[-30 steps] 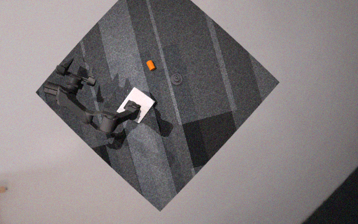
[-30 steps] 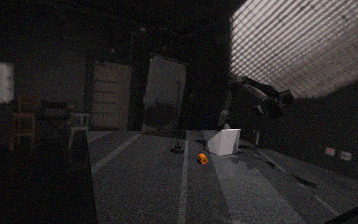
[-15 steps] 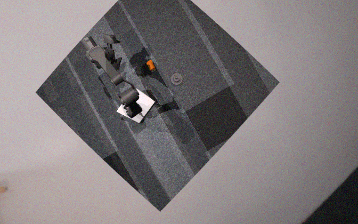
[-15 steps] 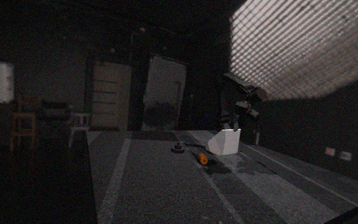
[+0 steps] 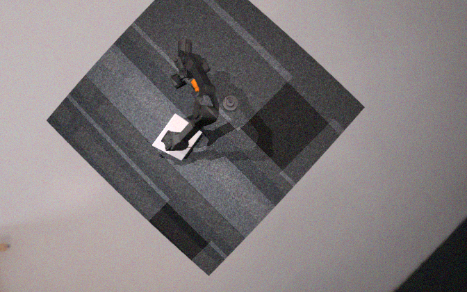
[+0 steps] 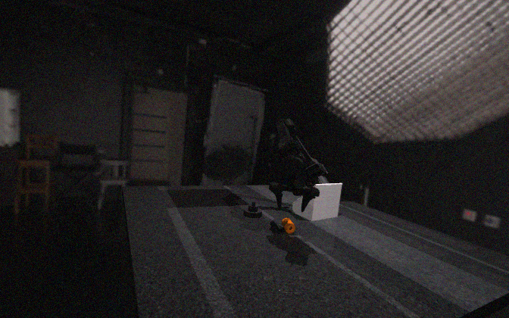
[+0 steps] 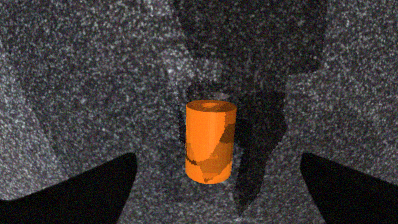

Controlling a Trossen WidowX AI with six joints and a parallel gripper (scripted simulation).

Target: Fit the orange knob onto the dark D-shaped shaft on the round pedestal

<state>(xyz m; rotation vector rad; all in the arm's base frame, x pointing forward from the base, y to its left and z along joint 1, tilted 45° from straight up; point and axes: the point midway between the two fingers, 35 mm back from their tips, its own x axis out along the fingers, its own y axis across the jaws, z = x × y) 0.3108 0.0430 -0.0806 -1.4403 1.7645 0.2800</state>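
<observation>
Now: the orange knob 60 mm below my gripper tip, 10 mm to the right of it and 10 mm behind it. From my gripper tip the other things lie so: dark pedestal base: 220 mm to the right, 50 mm below, 20 mm ahead.
</observation>
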